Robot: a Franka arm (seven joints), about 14 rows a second.
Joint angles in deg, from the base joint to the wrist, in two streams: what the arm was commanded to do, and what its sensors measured. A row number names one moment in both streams.
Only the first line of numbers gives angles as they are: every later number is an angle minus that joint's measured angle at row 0.
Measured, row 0:
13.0 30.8 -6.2 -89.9 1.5 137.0 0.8
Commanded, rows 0 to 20:
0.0 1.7 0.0 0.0 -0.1 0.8 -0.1
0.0 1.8 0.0 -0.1 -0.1 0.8 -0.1
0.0 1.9 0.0 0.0 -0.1 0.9 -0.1
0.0 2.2 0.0 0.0 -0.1 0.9 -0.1
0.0 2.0 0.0 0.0 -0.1 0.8 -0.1
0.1 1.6 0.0 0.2 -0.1 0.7 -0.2
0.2 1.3 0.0 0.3 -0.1 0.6 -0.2
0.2 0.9 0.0 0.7 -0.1 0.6 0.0
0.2 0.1 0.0 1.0 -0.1 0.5 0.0
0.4 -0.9 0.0 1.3 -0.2 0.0 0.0
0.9 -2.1 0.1 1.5 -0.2 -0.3 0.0
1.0 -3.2 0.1 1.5 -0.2 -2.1 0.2
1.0 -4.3 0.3 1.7 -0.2 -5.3 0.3
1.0 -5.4 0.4 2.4 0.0 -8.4 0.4
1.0 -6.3 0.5 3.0 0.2 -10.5 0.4
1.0 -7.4 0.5 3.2 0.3 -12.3 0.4
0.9 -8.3 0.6 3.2 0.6 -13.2 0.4
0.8 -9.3 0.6 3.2 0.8 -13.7 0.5
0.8 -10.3 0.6 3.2 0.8 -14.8 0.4
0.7 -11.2 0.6 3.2 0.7 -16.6 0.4
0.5 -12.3 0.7 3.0 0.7 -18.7 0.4
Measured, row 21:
0.9 -9.7 0.4 3.9 0.1 -15.7 0.0
